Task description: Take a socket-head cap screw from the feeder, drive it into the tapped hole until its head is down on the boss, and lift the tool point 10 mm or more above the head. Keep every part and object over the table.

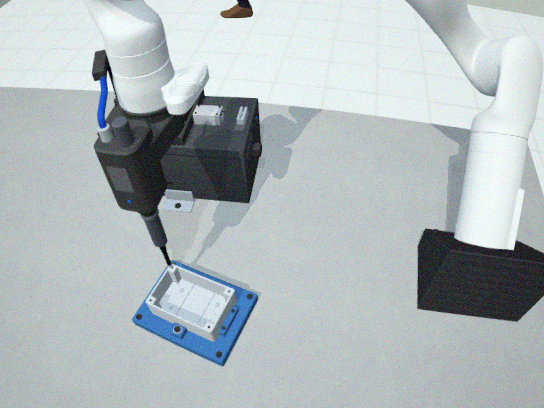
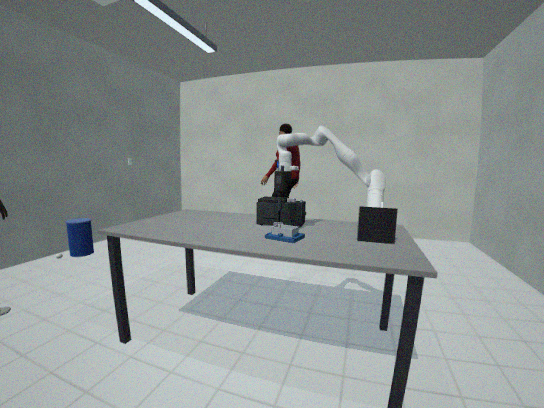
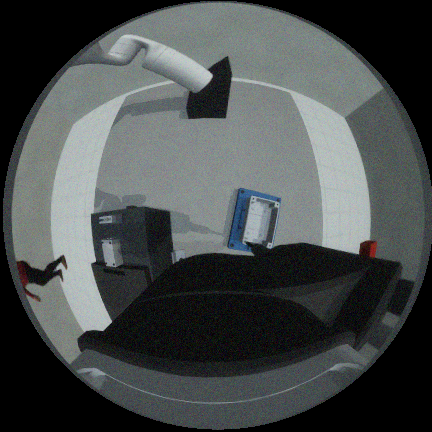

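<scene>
My screwdriver (image 1: 170,263) (image 3: 247,244) points down, its thin black bit at the back-left corner post of the white open-topped housing (image 1: 181,320) (image 2: 287,230) (image 3: 256,220). The bit tip seems to touch or nearly touch the post top; a screw at the tip cannot be made out, and the hole under it is hidden. The other corner posts show small dark holes. The housing sits on a blue plate (image 1: 200,349) (image 2: 285,238) (image 3: 238,216). The black feeder (image 1: 205,172) (image 2: 294,213) (image 3: 158,245) stands behind the tool, with a small metal bracket (image 1: 178,203) (image 3: 178,255) at its foot.
The arm's black base block (image 1: 470,285) (image 2: 377,225) (image 3: 209,102) stands at the right of the grey table (image 1: 320,350) (image 2: 225,240). A person in red (image 2: 295,157) stands behind the table. A blue drum (image 2: 80,238) stands on the floor at the left.
</scene>
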